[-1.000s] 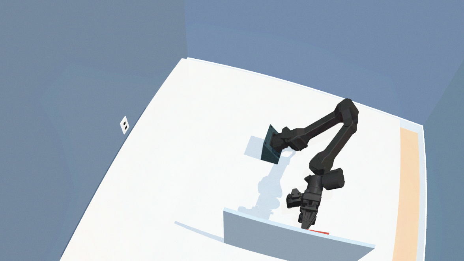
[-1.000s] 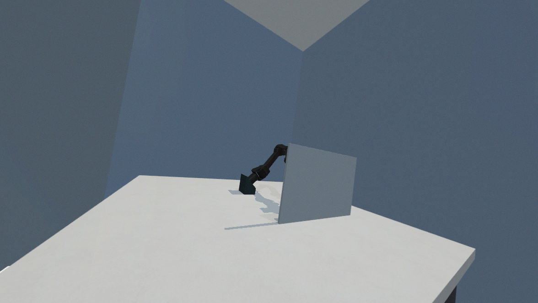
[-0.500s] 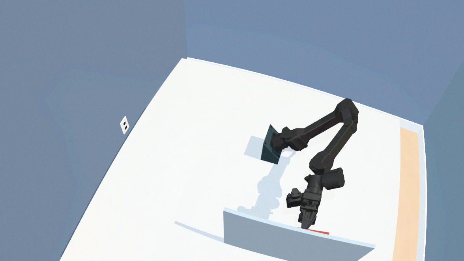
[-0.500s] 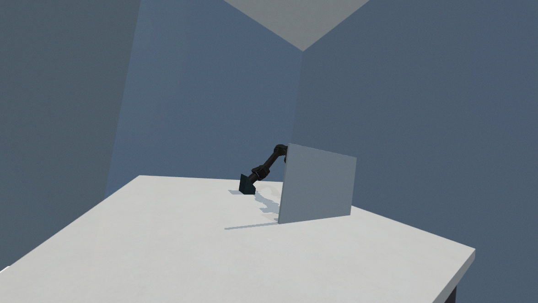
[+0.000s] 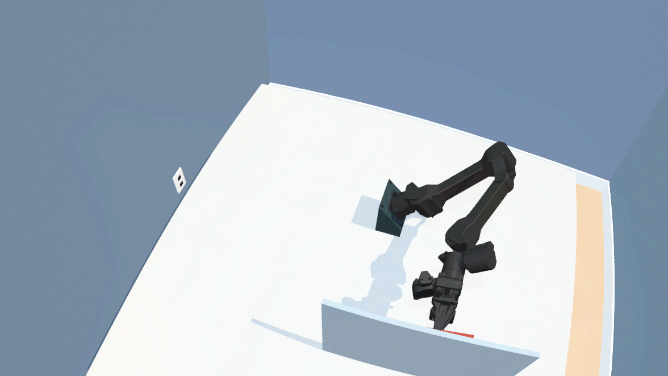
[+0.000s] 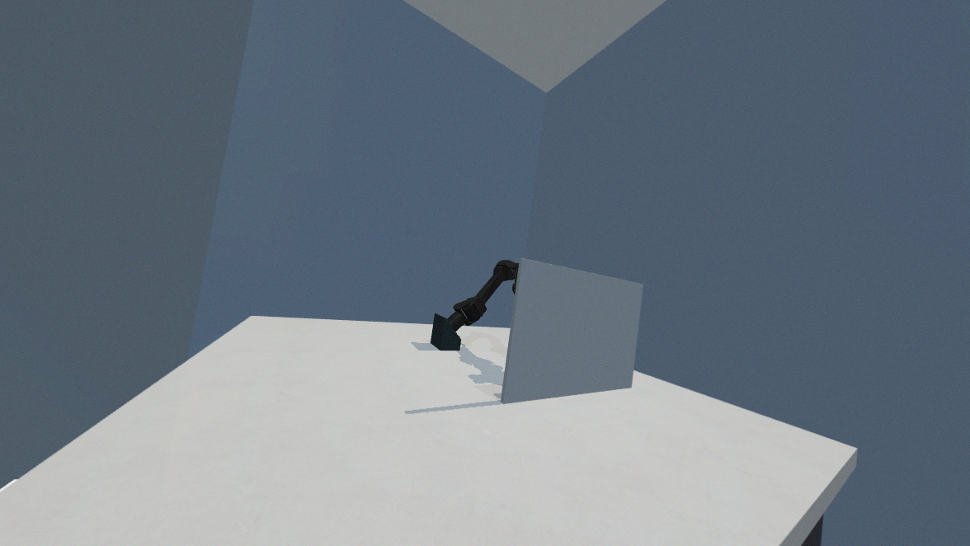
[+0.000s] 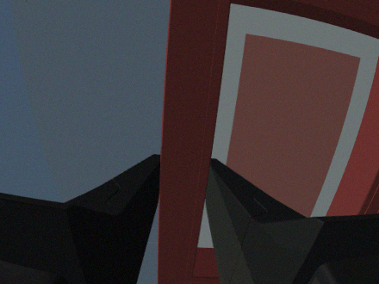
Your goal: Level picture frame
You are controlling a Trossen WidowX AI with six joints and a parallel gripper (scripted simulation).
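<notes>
Now: gripper tip 50 mm above the picture frame, 10 mm to the right of it and 10 mm short of it. Round my gripper tip: wall panel 70 mm below, 20 mm ahead, 10 mm to the right.
</notes>
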